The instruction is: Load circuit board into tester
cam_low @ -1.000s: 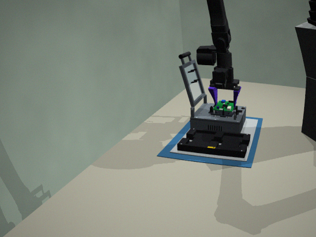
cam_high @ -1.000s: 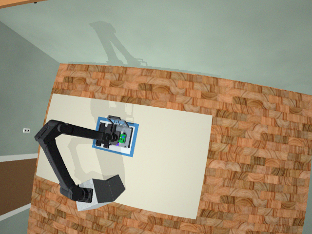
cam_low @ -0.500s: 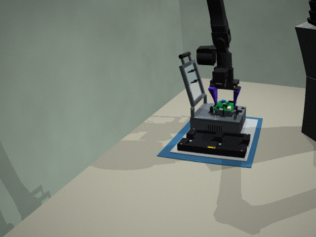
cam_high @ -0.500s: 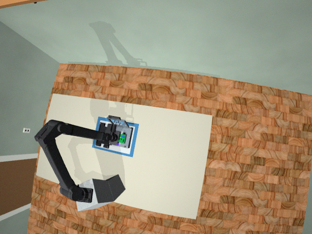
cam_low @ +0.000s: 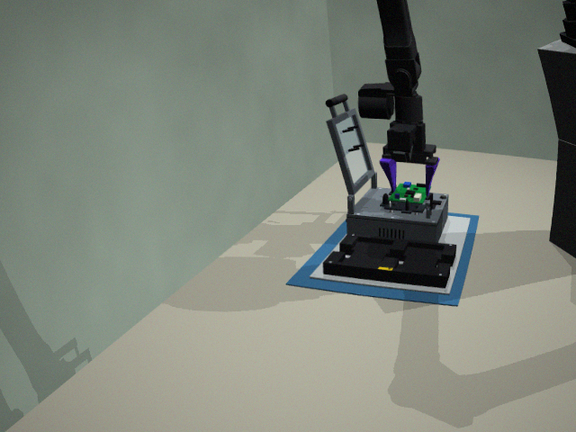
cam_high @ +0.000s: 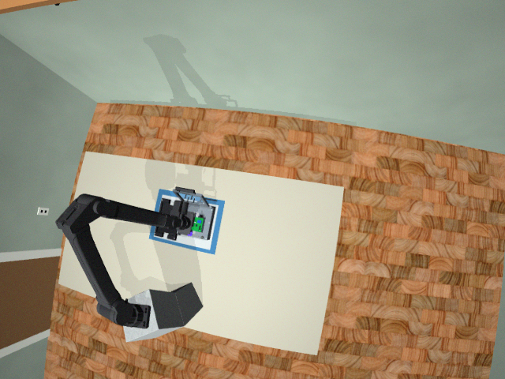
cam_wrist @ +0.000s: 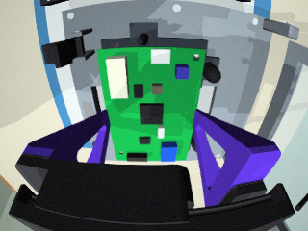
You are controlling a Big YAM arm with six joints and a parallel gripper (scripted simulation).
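The green circuit board is right at my hand. Also, from my hand: tester (40 mm ahead, 30 mm to the left, 20 mm above); then tester lid (120 mm ahead, 20 mm to the right, 90 mm above); then tester plate (10 mm ahead, 10 mm to the left, 20 mm below).
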